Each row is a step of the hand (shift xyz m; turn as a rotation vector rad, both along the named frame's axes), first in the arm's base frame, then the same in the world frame.
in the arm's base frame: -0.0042 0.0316 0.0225 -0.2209 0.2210 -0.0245
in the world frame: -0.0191 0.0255 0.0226 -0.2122 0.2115 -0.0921
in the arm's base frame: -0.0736 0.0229 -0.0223 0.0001 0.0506 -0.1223
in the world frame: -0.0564 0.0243 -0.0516 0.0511 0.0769 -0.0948
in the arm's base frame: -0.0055 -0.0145 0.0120 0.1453 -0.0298 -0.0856
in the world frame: -0.0084 -0.0171 0.0049 0.1711 -0.0036 -0.0054
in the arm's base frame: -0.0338 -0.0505 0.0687 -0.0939 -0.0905 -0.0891
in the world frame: -0.0546 -0.0661 0.0325 -0.0252 -0.0718 -0.1384
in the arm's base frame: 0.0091 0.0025 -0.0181 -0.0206 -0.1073 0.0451
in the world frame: 0.0162 0.0069 -0.0104 -0.0235 -0.1155 0.0091
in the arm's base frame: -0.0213 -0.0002 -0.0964 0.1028 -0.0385 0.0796
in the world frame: 0.0277 0.0208 -0.0925 0.0566 -0.0512 0.1121
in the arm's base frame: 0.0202 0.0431 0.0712 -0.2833 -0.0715 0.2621
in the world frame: -0.0230 0.0266 0.0781 -0.3600 -0.1407 0.0684
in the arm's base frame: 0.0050 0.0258 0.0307 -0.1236 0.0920 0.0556
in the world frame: -0.0142 0.0184 0.0331 -0.1472 0.0718 0.0017
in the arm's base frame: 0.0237 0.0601 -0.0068 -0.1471 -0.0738 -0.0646
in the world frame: 0.0149 0.0610 0.0167 -0.0855 -0.0633 -0.1412
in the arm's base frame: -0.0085 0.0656 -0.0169 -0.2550 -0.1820 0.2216
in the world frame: -0.0090 0.0673 -0.0070 -0.2997 -0.2379 0.0287
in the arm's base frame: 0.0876 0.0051 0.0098 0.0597 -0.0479 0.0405
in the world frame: 0.0704 0.0064 0.0529 0.0394 -0.0533 0.0557
